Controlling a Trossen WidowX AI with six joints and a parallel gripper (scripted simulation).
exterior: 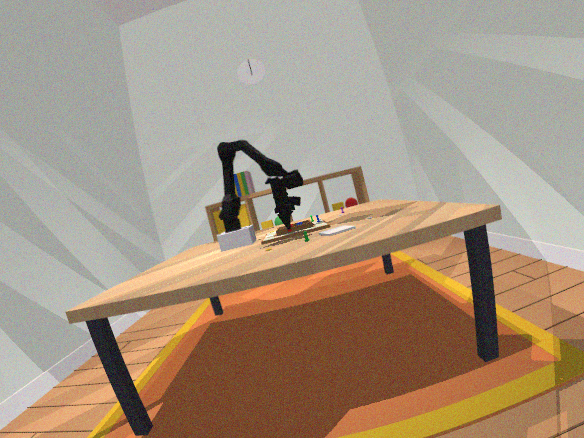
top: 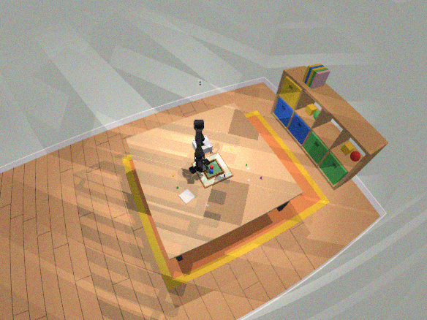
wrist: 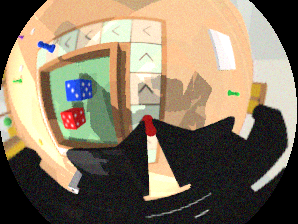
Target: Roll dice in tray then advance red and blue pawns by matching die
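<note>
The red pawn lies 10 mm above my gripper tip. Also, from my gripper tip: green-floored tray (120 mm to the left, 20 mm below, 10 mm ahead); blue die (100 mm to the left, 40 mm ahead); red die (120 mm to the left).
</note>
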